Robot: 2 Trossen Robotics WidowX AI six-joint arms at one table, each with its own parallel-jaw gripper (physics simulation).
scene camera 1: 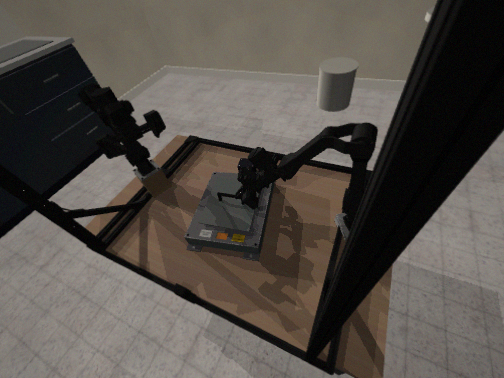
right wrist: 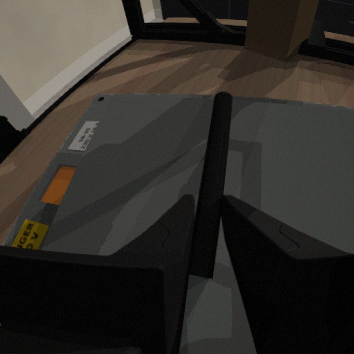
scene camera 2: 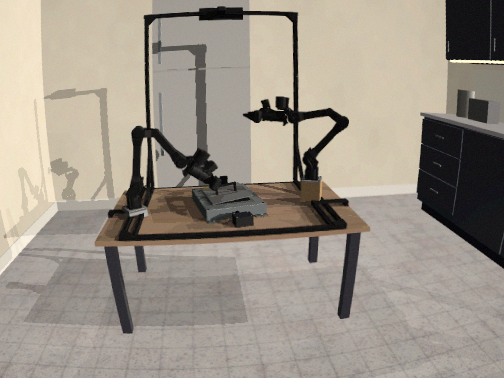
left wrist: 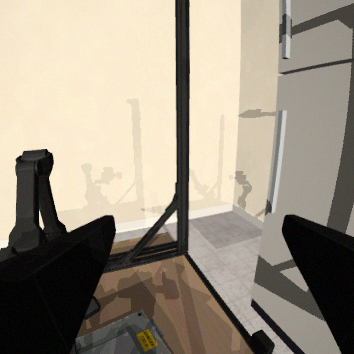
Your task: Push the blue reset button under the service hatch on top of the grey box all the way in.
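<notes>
The grey box [scene camera 1: 220,243] [scene camera 2: 255,209] [left wrist: 110,331] [right wrist: 131,106] stands on the table. Its service hatch [scene camera 1: 225,216] [scene camera 2: 226,198] is tilted, with a dark gap under its edge in scene camera 2. A black bar handle [scene camera 1: 228,195] [scene camera 2: 235,187] [right wrist: 215,150] stands on the hatch. My right gripper [scene camera 1: 242,198] [scene camera 2: 219,190] [right wrist: 206,203] is shut on the handle, one finger on each side of the bar. My left gripper [scene camera 2: 245,115] [left wrist: 199,223] is open and empty, high above the table. The blue reset button does not show in any view.
A black frame [scene camera 2: 296,70] [left wrist: 183,125] rises over the table [scene camera 2: 170,220]. A wooden block [scene camera 1: 159,183] [scene camera 2: 311,190] is under the left arm's base. A small black block [scene camera 2: 243,219] sits in front of the box in scene camera 2. A bin [scene camera 1: 336,87] stands beyond the table.
</notes>
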